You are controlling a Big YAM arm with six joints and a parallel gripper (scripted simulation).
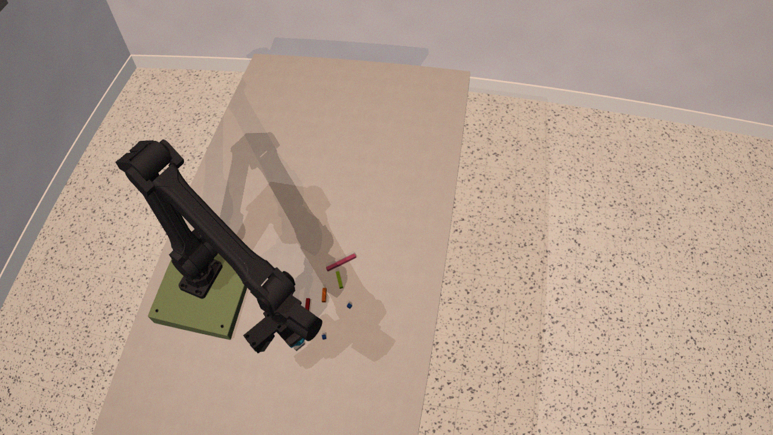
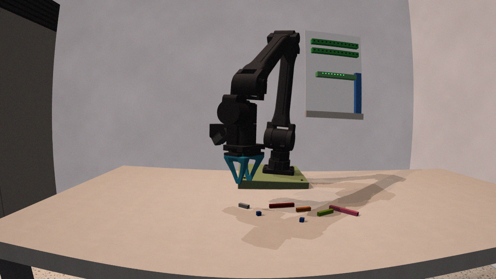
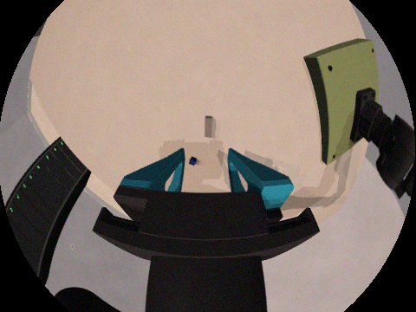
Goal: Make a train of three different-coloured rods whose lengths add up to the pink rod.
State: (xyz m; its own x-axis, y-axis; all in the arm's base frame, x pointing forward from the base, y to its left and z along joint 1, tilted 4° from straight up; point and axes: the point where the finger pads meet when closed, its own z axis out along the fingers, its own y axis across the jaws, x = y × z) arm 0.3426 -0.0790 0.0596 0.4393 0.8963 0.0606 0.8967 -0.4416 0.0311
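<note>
Right now my hand is 80 mm above the grey rod. Round my hand: red rod: 20 mm behind, 100 mm to the left, 80 mm below; then lime rod: 20 mm ahead, 220 mm to the left, 80 mm below; then orange rod: 160 mm to the left, 80 mm below.
</note>
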